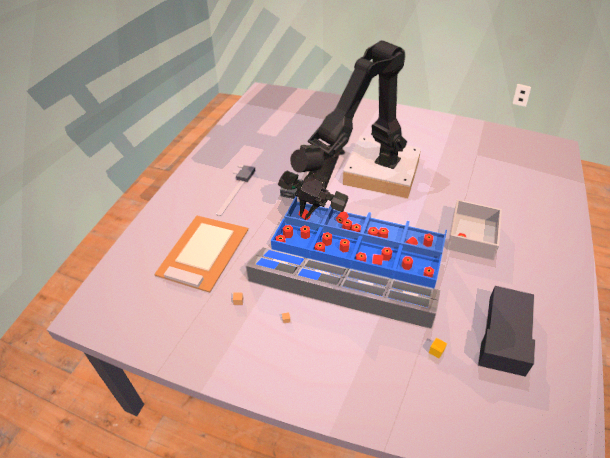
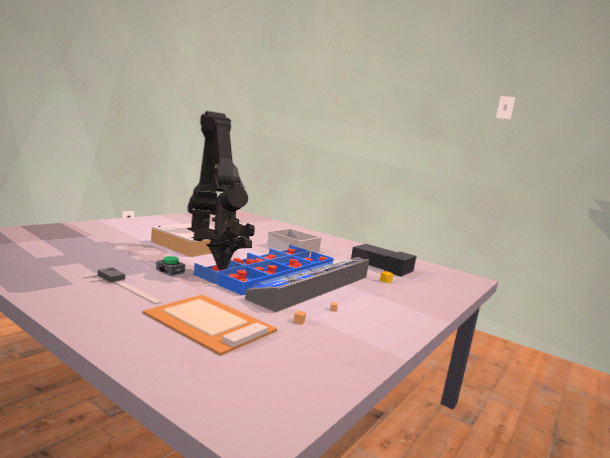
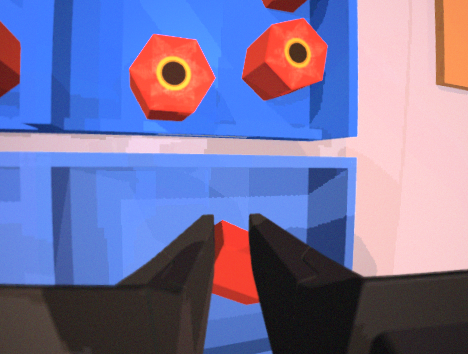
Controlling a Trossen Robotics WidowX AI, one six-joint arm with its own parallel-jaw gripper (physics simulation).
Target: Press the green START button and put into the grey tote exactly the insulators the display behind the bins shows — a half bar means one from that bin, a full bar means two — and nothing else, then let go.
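Note:
My gripper (image 1: 305,217) (image 2: 223,268) (image 3: 231,225) is shut on a red insulator (image 1: 304,214) (image 3: 232,270), low in the back-left bin. The blue bins (image 1: 295,247) (image 2: 232,286) (image 3: 300,162) stand in two rows; other red insulators lie or stand in them. The display (image 1: 340,295) (image 2: 310,290) shows, in its leftmost panel, a full blue bar above a half bar, and in the second panel a half bar in the lower row; the two right panels show no clear blue bar. The grey tote (image 1: 475,246) (image 2: 300,242) holds a red insulator (image 1: 462,235), partly hidden. The green START button (image 2: 171,260) stands left of the bins.
A black block (image 1: 510,325) (image 2: 382,259) and a yellow cube (image 1: 438,347) (image 2: 386,277) stand at the right. Two small orange cubes lie before the display. An orange board (image 1: 227,255) (image 2: 155,312) and a dark plug (image 1: 245,173) (image 2: 111,274) lie at the left.

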